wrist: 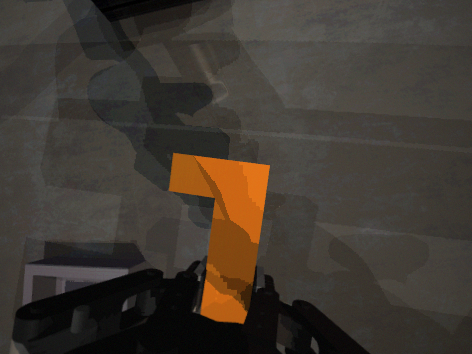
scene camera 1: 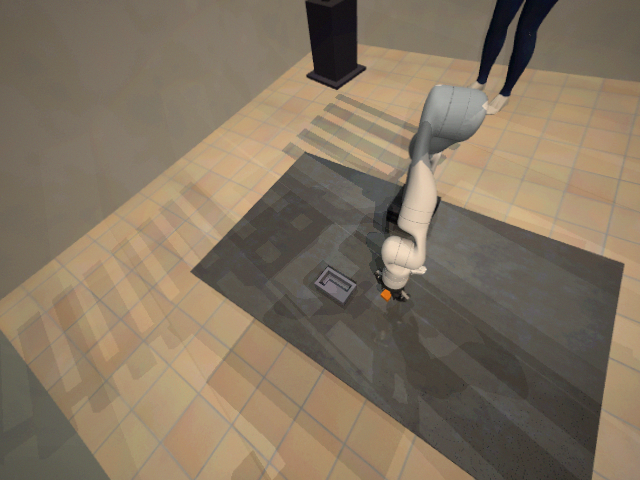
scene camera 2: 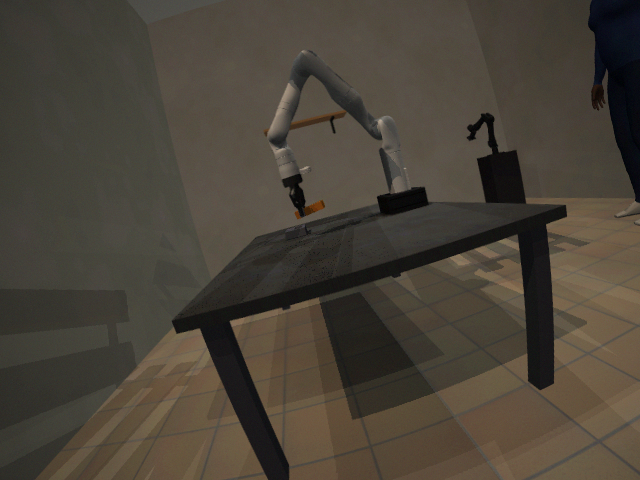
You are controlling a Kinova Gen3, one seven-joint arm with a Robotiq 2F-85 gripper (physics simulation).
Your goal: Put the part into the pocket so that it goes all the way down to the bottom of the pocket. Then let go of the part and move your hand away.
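Seen in the pictures: gripper, fingertip midpoint: (wrist: 232, 273) (scene camera 1: 388, 293) (scene camera 2: 304, 216); arm's base, link origin: (scene camera 2: 400, 191).
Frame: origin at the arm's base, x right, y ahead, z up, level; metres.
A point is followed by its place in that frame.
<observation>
The part, an orange L-shaped block (scene camera 1: 386, 295) {y 0.426, x -0.187, z 0.035 m} (scene camera 2: 314, 207) {y 0.356, x -0.203, z 0.031 m} (wrist: 235, 220) {y 0.362, x -0.187, z 0.044 m}, is in the air above the table. In the wrist view its long arm runs up from the fingers and its short arm points left. My gripper (scene camera 1: 391, 292) {y 0.406, x -0.184, z 0.009 m} (scene camera 2: 301, 212) {y 0.406, x -0.184, z 0.009 m} (wrist: 232, 273) {y 0.406, x -0.184, z 0.009 m} is shut on the end of the long arm. The pocket is a recess in a grey block (scene camera 1: 330, 293) {y 0.531, x -0.012, z -0.045 m} (scene camera 2: 295, 232) {y 0.481, x -0.068, z -0.056 m} (wrist: 80, 271) {y 0.450, x -0.004, z -0.043 m}, which sits on the table left of the gripper in scene camera 1. In the wrist view the block is at lower left, partly hidden by a finger.
The dark table top (scene camera 1: 516, 310) {y 0.131, x -0.523, z -0.079 m} (scene camera 2: 465, 227) {y -0.028, x -0.664, z -0.079 m} carries the arm's black base (scene camera 2: 403, 200) {y 0.010, x -0.098, z -0.034 m}. Off the table stand a dark pedestal (scene camera 1: 333, 43) (scene camera 2: 501, 178) and a person (scene camera 1: 522, 49) (scene camera 2: 622, 93). A wooden shelf (scene camera 2: 317, 120) is on the wall.
</observation>
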